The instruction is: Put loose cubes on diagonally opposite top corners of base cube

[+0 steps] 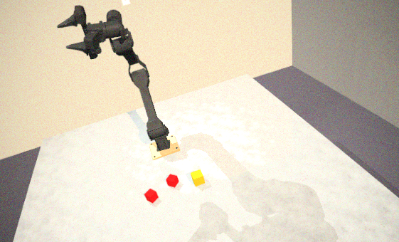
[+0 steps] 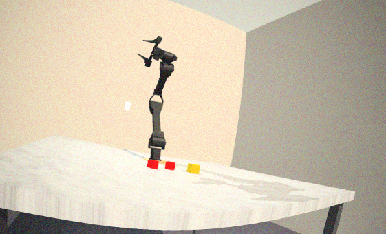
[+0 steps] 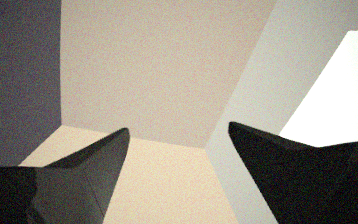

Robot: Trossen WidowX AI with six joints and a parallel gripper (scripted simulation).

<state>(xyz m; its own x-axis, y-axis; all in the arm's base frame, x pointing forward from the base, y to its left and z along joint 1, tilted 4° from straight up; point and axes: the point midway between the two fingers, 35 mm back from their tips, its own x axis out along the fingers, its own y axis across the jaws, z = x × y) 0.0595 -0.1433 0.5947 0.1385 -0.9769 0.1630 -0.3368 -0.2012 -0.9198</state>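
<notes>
Now: gripper tip 220 mm short of the yellow cube, 350 mm to the right of it and 580 mm above it.
</notes>
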